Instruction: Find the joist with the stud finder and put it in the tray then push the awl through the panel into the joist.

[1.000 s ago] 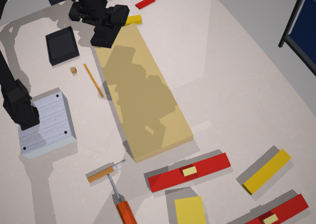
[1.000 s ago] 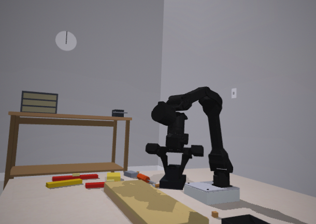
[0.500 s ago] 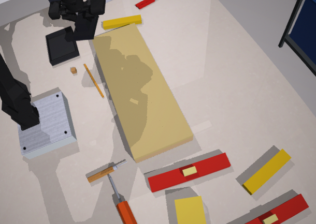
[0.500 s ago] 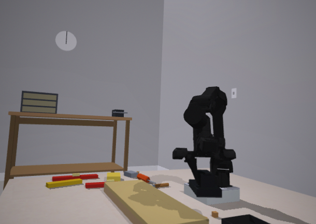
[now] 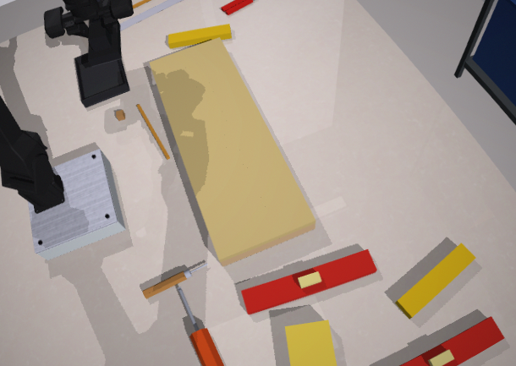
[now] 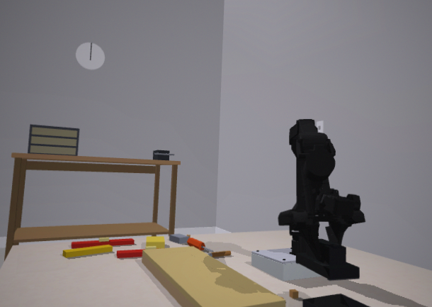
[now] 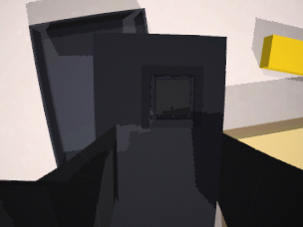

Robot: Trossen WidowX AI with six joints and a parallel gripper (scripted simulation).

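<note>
Right now my gripper tip is 50 mm past the black tray, 20 mm to the right of it and 110 mm above it. The rest, counted from my gripper tip: orange screwdriver (20 mm behind, 640 mm to the right, 110 mm below); stud finder (10 mm to the left, 20 mm above); ruler (150 mm ahead, 210 mm to the left, 130 mm below).
</note>
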